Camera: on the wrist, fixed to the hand. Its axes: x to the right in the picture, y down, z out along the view.
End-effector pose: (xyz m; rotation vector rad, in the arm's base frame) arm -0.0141 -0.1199 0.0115 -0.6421 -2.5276 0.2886
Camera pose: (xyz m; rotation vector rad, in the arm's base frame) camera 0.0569 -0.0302 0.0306 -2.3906 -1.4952 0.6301
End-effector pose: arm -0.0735 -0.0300 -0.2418 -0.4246 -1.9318 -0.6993
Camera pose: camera 0.0252 0.0078 -0.1942 -1.6059 -1.0319 0.2361
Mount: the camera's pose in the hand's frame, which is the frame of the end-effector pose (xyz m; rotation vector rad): -0.0012 0.0989 -0.0605 -0.0738 0.0481 1.5097
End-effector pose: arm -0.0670 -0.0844 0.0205 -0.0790 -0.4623 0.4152
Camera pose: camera -0.0775 0.0066 -0.0506 -0.5202 -0.2949 1.8694
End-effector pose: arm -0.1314 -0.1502 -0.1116 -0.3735 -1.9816 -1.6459
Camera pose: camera -0.0648 -0.1870 -0.0241 -1.3757 -0.9485 -0.6633
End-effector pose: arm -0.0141 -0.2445 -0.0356 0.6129 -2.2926 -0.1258
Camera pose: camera -0.0103 -0.1514 0.0333 -1.1764 -2.1031 0.5099
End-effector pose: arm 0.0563 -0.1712 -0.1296 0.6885 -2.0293 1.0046
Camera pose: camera 0.0088 -0.0670 -0.1476 -1.1363 -2.3615 1.6135
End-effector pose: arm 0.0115 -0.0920 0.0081 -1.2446 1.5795 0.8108
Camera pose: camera -0.0998 -0.1197 0.0252 0.1465 2.4339 1.7059
